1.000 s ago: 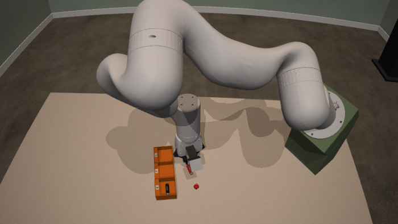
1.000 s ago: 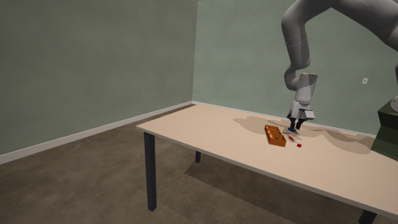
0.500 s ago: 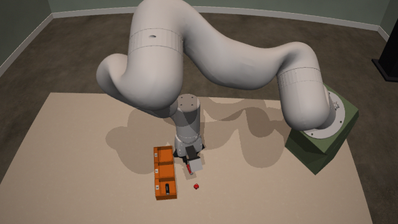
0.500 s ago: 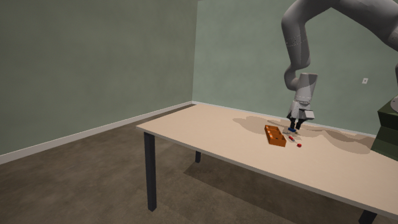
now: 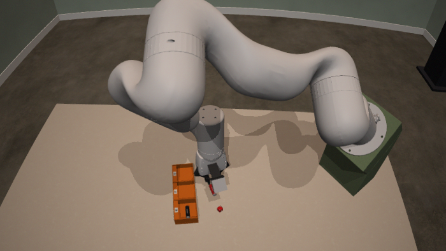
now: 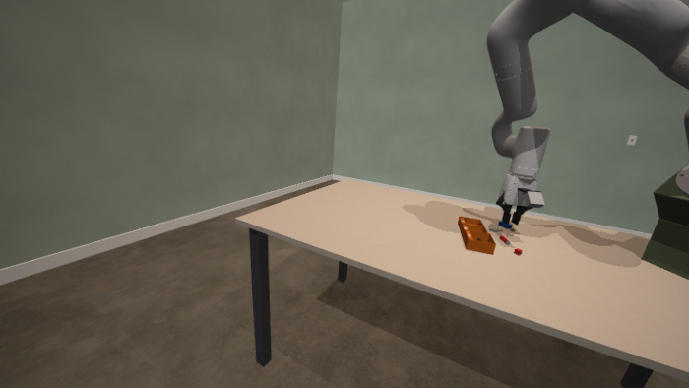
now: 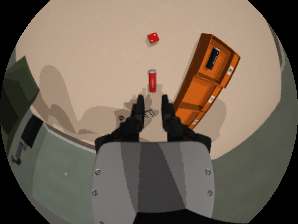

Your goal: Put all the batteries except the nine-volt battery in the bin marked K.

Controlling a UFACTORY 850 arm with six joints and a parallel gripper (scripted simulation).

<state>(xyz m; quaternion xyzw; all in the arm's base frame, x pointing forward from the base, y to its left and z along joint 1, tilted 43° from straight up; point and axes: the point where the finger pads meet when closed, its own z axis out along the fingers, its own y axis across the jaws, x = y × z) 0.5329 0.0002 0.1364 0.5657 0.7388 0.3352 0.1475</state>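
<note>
Right now the red cylindrical battery is 90 mm below my hand. Also, from my hand: orange bin (110 mm ahead, 80 mm below, 20 mm to the left); white domino-like tile (110 mm to the right, 90 mm below, 20 mm ahead); small red block (90 mm below, 80 mm to the left, 30 mm behind).
</note>
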